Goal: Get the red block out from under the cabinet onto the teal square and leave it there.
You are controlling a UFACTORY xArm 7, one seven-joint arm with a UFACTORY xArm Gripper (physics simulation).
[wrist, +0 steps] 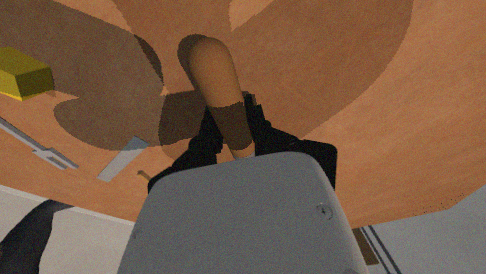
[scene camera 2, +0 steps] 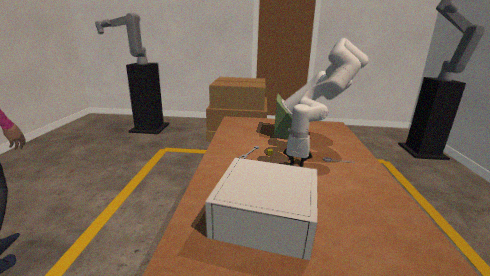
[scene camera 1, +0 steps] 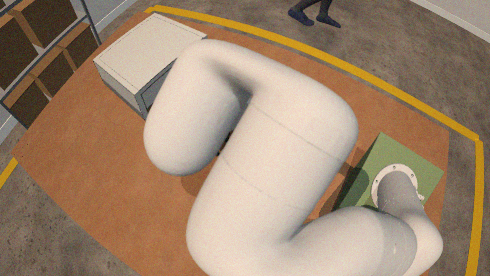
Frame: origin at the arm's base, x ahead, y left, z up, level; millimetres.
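Where they show: gripper, fingertip midpoint: (wrist: 232,110); arm's base at its link origin: (scene camera 2: 287,108) (scene camera 1: 394,188).
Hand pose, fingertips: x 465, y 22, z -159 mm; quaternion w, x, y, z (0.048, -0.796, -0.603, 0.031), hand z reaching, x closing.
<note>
Each offset is from my fingertips to the centre of the thing. "pt": to the spot under its first point.
The pale grey cabinet @(dx +372, dy -144, dz +66 mm) (scene camera 1: 150,50) (scene camera 2: 265,187) stands on the table, its open side partly behind the arm in scene camera 1. The red block and the teal square do not show in any view. My gripper (scene camera 2: 298,160) (wrist: 232,110) is shut on the tan wooden handle @(pt dx -46, dy +18, dz +33 mm) (wrist: 215,70) of a tool, low over the table on the robot-base side of the cabinet. The handle's rounded end sticks out past the black fingers in the wrist view. The rest of the tool is hidden there by the gripper body. In scene camera 1 the arm hides the gripper.
A yellow block @(dx -127, dy -125, dz +11 mm) (scene camera 2: 270,151) (wrist: 25,76) lies near the gripper. A wrench @(dx -128, dy -231, dz +2 mm) (scene camera 2: 249,152) and a spoon-like tool @(dx -92, dy +226, dz +3 mm) (scene camera 2: 337,160) lie on either side. A flat grey bar @(dx -17, dy -195, dz -1 mm) (wrist: 122,158) shows in the wrist view. The arm rises from a green base (scene camera 1: 417,155) (scene camera 2: 283,122).
</note>
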